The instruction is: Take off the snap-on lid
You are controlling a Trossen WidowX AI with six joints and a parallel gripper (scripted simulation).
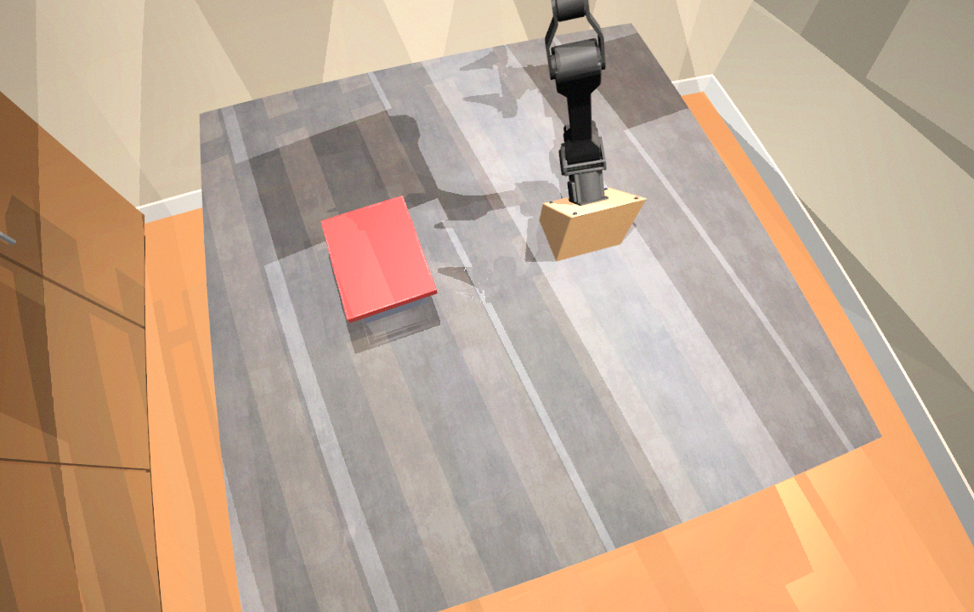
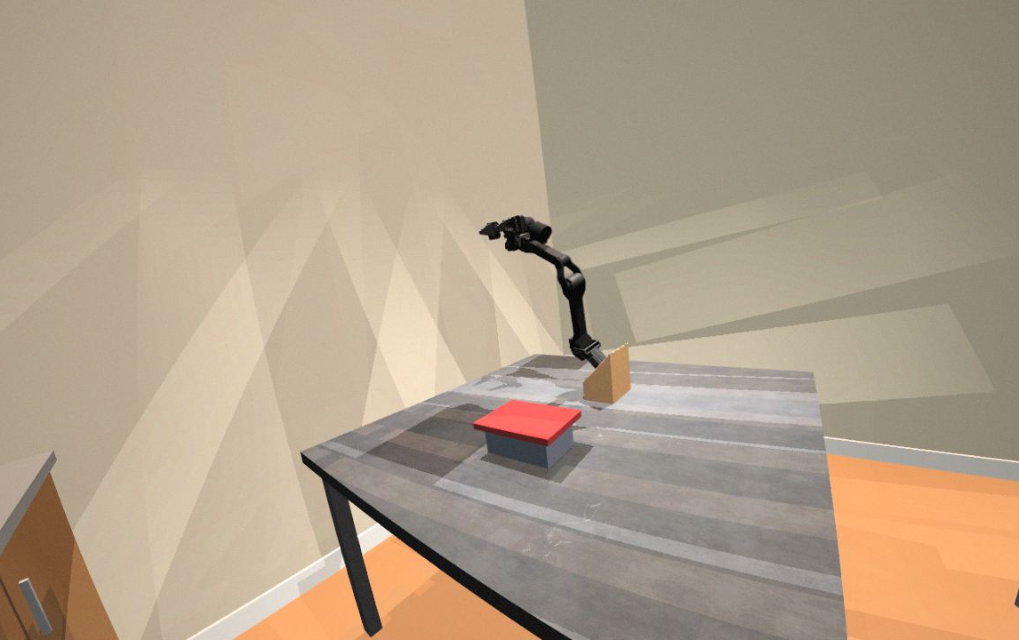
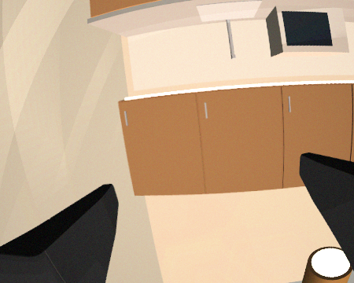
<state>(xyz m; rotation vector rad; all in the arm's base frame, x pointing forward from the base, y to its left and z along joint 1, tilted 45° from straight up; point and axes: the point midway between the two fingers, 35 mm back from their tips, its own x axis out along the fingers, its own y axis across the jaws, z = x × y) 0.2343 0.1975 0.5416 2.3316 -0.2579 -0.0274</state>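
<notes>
My gripper tip is now 54 cm above the red lid, 24 cm to the right of it and 18 cm short of it. Also, from my gripper tip: storage box: 59 cm below, 24 cm to the left, 18 cm ahead.
</notes>
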